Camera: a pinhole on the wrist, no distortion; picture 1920 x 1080 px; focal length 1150.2 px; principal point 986.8 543.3 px. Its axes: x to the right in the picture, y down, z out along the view. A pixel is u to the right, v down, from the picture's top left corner.
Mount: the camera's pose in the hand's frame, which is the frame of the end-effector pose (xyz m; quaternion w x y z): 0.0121 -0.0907 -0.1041 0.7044 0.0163 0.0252 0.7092
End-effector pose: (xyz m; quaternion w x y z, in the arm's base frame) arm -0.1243 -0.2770 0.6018 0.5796 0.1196 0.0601 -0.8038
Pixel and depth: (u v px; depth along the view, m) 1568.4 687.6 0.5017
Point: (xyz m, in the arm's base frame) -0.0062 -0.4034 0.9980
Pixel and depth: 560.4 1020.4 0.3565
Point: -0.3298 -0.1640 0.8750
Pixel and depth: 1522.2 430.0 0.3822
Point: -0.0916 -0.4358 0.8503
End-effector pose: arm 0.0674 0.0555 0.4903 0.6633 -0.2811 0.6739 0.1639
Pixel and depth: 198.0 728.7 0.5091
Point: 0.6560 -0.0350 0.5658
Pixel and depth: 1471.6 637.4 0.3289
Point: 0.2162 0.2289 0.4641
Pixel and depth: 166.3 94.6 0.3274
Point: 0.4387 -0.0925 0.3661
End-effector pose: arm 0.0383 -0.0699 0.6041 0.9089 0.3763 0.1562 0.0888
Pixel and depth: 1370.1 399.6 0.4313
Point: 0.2328 -0.2145 0.8412
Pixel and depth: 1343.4 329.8 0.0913
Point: 0.0679 -0.0938 0.5436
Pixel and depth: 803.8 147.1 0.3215
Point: 0.2510 -0.2648 0.6167
